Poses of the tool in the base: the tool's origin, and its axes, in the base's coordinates. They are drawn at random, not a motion.
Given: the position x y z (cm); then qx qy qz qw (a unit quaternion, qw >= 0).
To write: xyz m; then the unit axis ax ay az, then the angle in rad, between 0 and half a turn. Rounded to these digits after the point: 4 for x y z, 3 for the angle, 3 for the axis.
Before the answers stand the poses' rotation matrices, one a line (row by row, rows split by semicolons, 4 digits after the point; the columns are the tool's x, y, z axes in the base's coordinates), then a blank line. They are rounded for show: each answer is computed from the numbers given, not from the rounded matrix.
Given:
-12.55 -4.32 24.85 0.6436 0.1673 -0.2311 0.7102
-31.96 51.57 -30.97 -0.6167 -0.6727 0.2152 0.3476
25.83 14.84 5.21 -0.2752 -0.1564 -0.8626 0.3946
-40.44 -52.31 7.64 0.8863 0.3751 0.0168 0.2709
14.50 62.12 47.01 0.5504 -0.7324 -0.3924 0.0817
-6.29 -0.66 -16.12 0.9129 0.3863 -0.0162 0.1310
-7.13 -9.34 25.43 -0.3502 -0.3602 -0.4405 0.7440
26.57 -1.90 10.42 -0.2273 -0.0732 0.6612 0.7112
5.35 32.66 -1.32 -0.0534 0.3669 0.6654 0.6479
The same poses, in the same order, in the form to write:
0.8372 0.5436 -0.0598; -0.1129 0.0647 -0.9915; -0.5351 0.8368 0.1156
0.0023 0.6801 -0.7331; 0.9793 0.1467 0.1392; 0.2022 -0.7183 -0.6657
-0.5371 0.7669 0.3513; -0.5947 -0.6397 0.4870; 0.5982 0.0526 0.7996
0.7180 0.6559 0.2330; 0.6741 -0.5718 -0.4676; -0.1735 0.4929 -0.8526
-0.3808 -0.7421 -0.5516; -0.8703 0.0862 0.4849; -0.3123 0.6647 -0.6787
0.7010 0.7095 0.0716; 0.7010 -0.6672 -0.2517; -0.1308 0.2267 -0.9652
0.3524 0.9078 -0.2275; -0.4032 0.3666 0.8385; 0.8445 -0.2038 0.4952
0.1149 -0.9072 -0.4047; 0.9738 0.0223 0.2265; -0.1965 -0.4201 0.8860
-0.1547 -0.9014 0.4044; 0.8230 0.1088 0.5575; -0.5465 0.4191 0.7251

-0.1255 -0.0432 0.2485 0.914 0.238 -0.328 1.562
-0.3196 0.5157 -0.3097 -0.658 -0.717 0.230 2.432
0.2583 0.1484 0.0521 -0.300 -0.170 -0.939 2.330
-0.4044 -0.5231 0.0764 0.921 0.390 0.017 2.593
0.1450 0.6212 0.4701 0.552 -0.735 -0.394 2.978
-0.0629 -0.0066 -0.1612 0.921 0.390 -0.016 2.879
-0.0713 -0.0934 0.2543 -0.524 -0.539 -0.659 1.463
0.2657 -0.0190 0.1042 -0.323 -0.104 0.941 1.559
0.0535 0.3266 -0.0132 -0.070 0.482 0.874 1.732

